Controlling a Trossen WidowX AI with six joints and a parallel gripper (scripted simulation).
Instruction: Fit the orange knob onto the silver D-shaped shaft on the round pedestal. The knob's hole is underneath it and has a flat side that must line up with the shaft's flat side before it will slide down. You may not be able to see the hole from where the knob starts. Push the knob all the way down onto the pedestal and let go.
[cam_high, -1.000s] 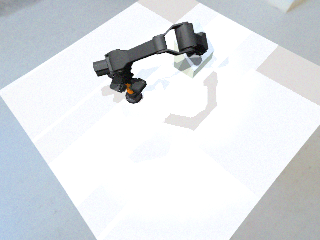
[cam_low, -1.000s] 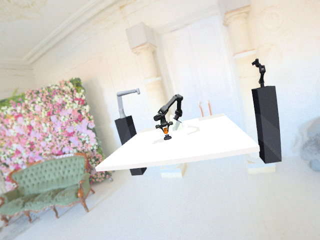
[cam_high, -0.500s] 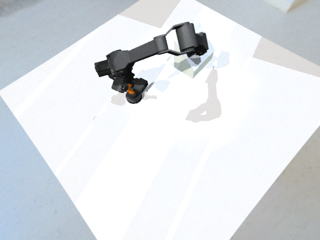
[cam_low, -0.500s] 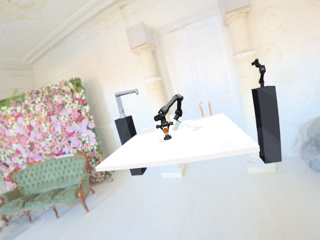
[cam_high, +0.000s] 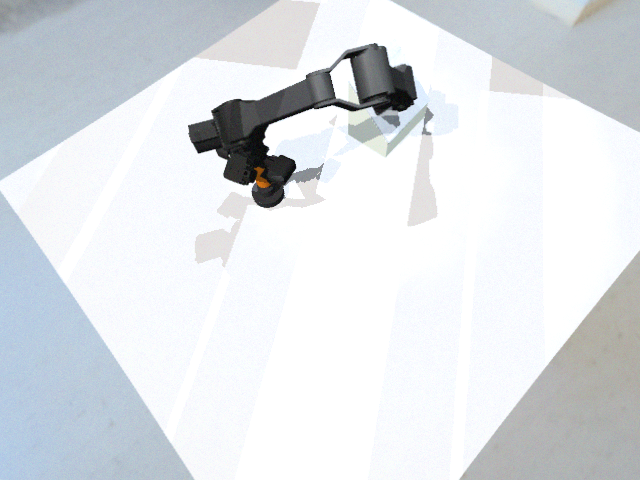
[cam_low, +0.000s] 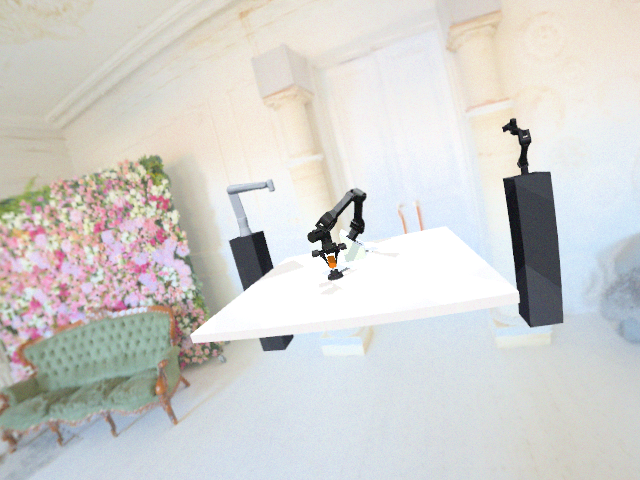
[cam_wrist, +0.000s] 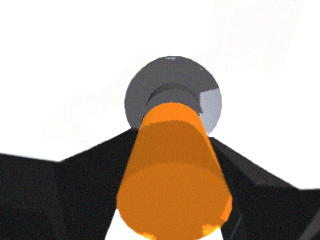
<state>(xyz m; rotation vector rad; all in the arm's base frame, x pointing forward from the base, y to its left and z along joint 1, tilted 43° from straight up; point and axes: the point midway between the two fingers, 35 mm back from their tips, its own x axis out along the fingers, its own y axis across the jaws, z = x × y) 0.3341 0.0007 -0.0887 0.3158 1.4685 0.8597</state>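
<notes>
Now: gripper tip 30 mm below the orange knob. From my gripper tip the other things lie so: dark round pedestal (40 mm below).
</notes>
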